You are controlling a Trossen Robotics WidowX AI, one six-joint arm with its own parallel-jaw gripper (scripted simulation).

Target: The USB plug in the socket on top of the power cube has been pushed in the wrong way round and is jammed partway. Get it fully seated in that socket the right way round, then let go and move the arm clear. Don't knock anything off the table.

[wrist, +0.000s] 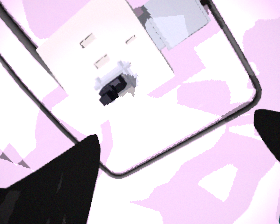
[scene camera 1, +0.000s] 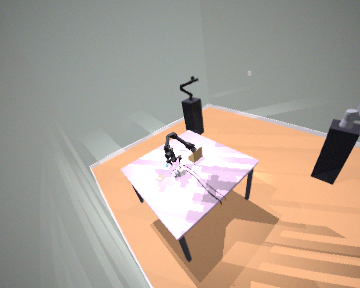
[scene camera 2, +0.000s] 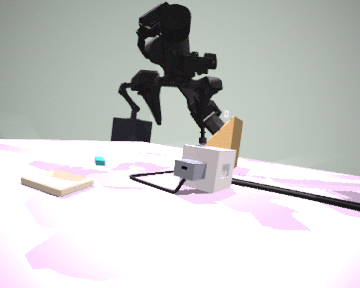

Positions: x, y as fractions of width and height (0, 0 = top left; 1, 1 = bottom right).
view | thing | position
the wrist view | my gripper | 0.63, 0.58
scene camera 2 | my gripper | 0.50, 0.43
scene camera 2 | flat tan slab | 0.17, 0.64
